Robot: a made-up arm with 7 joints. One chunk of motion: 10 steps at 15 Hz.
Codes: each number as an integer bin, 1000 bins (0 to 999) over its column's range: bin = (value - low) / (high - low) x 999, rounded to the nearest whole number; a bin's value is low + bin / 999 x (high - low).
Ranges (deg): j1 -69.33..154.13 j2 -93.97..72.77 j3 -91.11..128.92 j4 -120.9..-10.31 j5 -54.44..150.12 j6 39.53..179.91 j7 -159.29..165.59
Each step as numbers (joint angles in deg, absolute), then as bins.
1 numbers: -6.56 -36.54 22.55 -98.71 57.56 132.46 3.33
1 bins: 281 344 516 200 547 661 500
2 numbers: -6.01 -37.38 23.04 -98.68 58.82 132.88 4.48
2 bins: 283 339 518 201 553 664 504
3 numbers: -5.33 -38.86 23.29 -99.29 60.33 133.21 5.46
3 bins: 286 330 519 195 560 667 507
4 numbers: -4.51 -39.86 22.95 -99.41 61.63 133.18 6.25
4 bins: 290 324 518 194 567 666 509
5 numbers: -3.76 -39.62 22.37 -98.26 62.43 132.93 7.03
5 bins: 293 326 515 205 571 665 511
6 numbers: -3.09 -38.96 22.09 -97.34 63.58 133.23 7.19
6 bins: 296 330 514 213 576 667 512
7 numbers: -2.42 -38.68 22.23 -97.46 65.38 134.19 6.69
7 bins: 299 331 515 212 585 674 510
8 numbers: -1.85 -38.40 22.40 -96.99 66.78 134.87 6.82
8 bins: 302 333 515 216 592 678 511
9 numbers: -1.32 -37.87 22.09 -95.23 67.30 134.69 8.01
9 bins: 304 336 514 232 595 677 514
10 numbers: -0.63 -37.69 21.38 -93.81 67.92 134.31 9.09
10 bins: 307 337 511 245 598 674 518
